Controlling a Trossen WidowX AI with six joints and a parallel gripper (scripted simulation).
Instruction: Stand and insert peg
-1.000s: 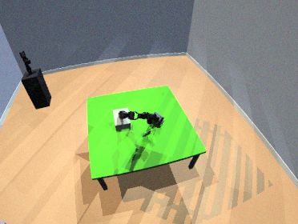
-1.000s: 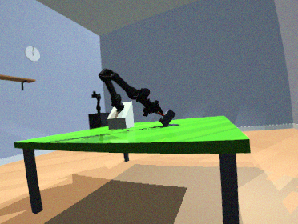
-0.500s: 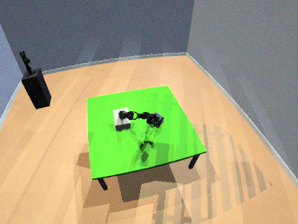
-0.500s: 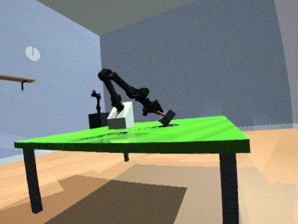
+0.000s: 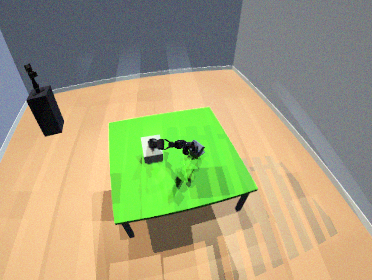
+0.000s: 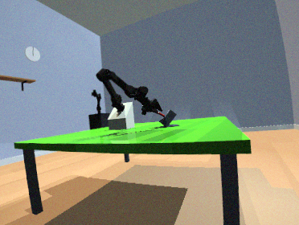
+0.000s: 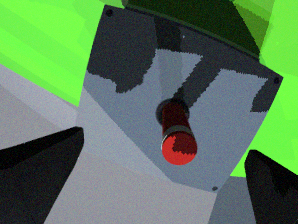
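My gripper tip is now 1 cm above the red peg. Round my gripper tip: sloped panel (4 cm ahead, 2 cm to the left, 5 cm below).
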